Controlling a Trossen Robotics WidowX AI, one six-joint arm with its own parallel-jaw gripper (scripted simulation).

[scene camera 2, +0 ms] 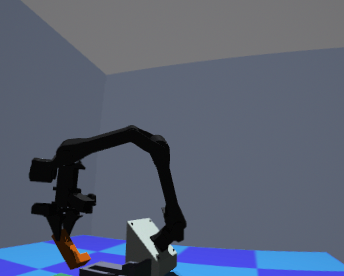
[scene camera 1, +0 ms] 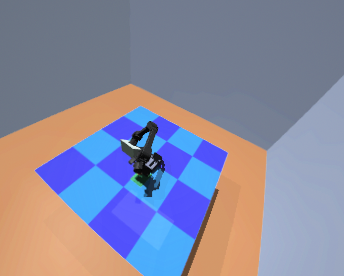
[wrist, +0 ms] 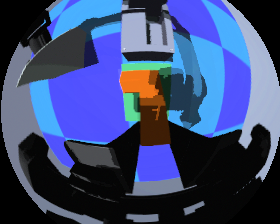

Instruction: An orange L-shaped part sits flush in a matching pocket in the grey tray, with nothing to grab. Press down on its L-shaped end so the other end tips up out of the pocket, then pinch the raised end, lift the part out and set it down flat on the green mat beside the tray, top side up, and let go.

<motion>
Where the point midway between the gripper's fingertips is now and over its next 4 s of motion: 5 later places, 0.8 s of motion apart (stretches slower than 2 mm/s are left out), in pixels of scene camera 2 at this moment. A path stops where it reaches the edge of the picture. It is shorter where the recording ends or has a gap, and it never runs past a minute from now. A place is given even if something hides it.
My gripper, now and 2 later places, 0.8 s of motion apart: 62, 240; 61, 254; 62, 225
</motion>
